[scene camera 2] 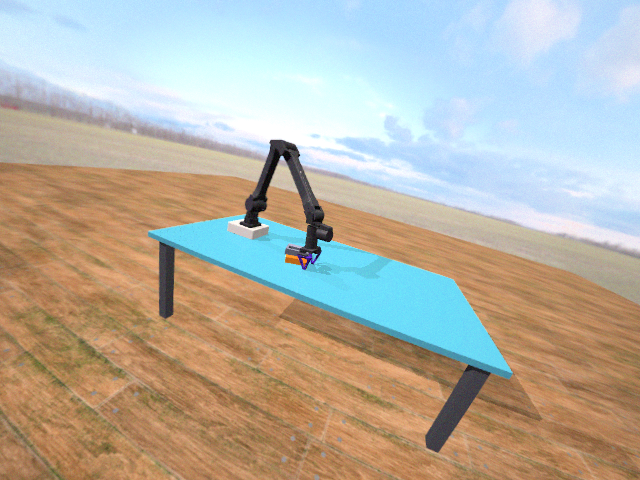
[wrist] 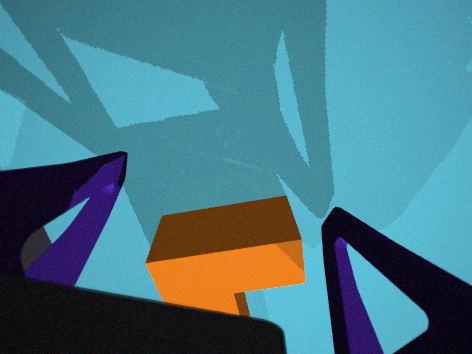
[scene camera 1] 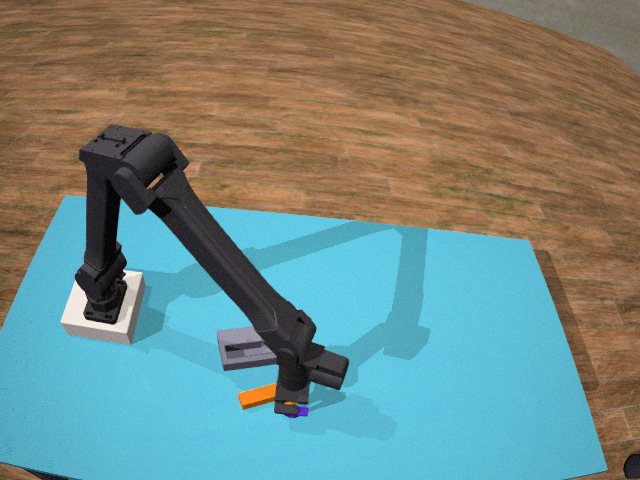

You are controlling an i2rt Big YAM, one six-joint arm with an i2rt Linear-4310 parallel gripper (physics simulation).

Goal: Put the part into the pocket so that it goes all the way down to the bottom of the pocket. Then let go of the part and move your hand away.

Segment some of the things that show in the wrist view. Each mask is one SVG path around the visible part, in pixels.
The gripper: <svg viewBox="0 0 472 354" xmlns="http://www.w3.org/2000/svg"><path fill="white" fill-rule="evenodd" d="M334 207L321 227L334 353L384 354L356 285L347 251L348 243L427 315L427 330L393 354L472 354L472 285L401 246L344 209ZM0 171L0 354L287 354L283 329L279 325L265 319L75 286L111 214L125 181L127 152L119 151L63 164ZM89 198L69 227L24 271L21 251L29 236Z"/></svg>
An orange L-shaped block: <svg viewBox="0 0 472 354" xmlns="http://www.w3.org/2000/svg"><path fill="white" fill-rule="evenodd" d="M287 195L162 215L145 264L163 302L250 317L245 292L305 283L302 238Z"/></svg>
